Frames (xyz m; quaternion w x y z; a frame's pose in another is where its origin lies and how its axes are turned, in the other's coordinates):
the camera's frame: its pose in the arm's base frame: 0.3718 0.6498 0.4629 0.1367 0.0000 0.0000 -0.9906
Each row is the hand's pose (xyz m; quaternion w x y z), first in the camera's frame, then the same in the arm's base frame.
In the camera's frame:
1: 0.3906 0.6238 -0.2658 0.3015 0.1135 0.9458 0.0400
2: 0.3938 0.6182 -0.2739 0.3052 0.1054 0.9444 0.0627
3: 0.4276 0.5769 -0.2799 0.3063 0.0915 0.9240 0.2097
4: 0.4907 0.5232 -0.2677 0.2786 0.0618 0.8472 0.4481
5: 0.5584 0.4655 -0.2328 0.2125 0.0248 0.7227 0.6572
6: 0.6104 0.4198 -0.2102 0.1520 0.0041 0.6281 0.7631
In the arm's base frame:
1: 0.1647 -0.0565 0.1971 0.0808 0.9525 0.0169 -0.2932
2: 0.1601 -0.0520 0.1890 0.1038 0.9499 0.0247 -0.2938
3: 0.1164 -0.0213 0.1830 0.2496 0.9279 0.0357 -0.2748
4: 0.0411 0.0133 0.1952 0.4820 0.8477 0.0546 -0.2147
5: -0.0397 0.0505 0.2301 0.6801 0.7193 0.0742 -0.1207
6: -0.1021 0.0804 0.2527 0.7767 0.6228 0.0818 -0.0463

